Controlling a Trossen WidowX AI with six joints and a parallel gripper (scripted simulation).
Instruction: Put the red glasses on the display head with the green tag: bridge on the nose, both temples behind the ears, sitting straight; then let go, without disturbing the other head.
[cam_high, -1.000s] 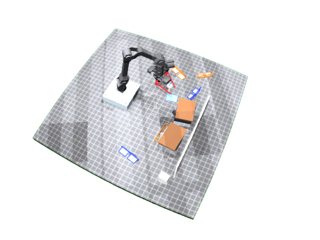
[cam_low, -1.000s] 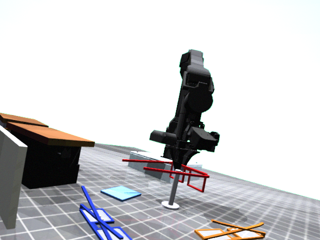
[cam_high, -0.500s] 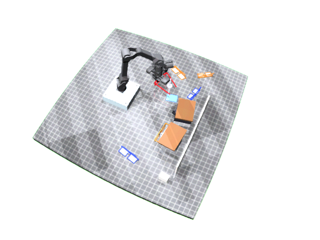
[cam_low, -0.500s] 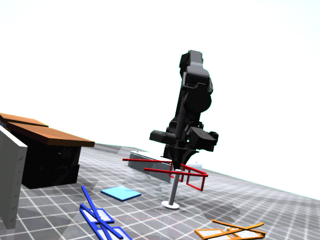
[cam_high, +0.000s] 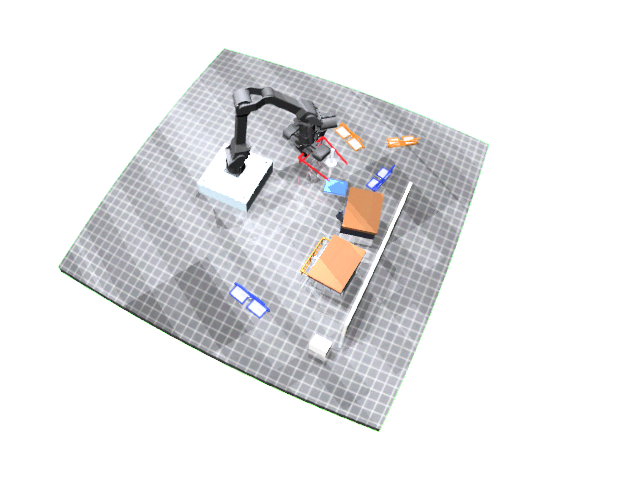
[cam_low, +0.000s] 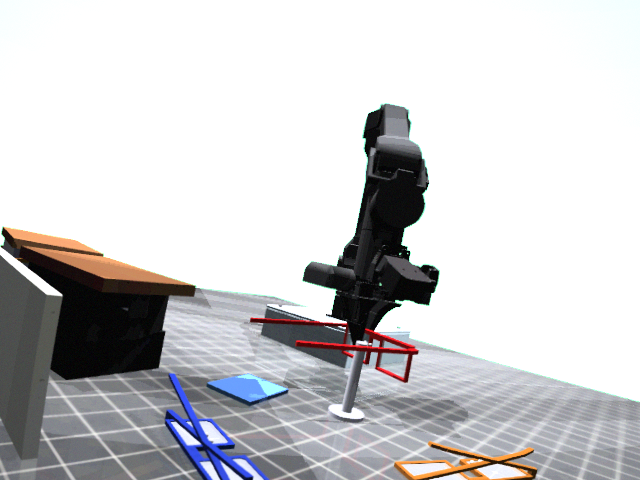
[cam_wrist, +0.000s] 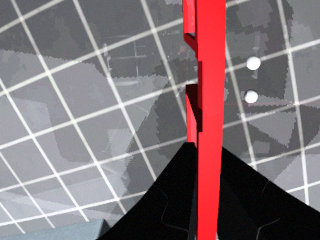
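Now: gripper tip 80 mm short of the white post, 60 mm to the right of it and 40 mm above it. Round my gripper tip: long white wall: 420 mm ahead, 240 mm to the right, 10 mm below; then light blue plate: 150 mm ahead, 60 mm below, 30 mm to the right; then white cube: 610 mm to the right, 400 mm ahead, 40 mm below.
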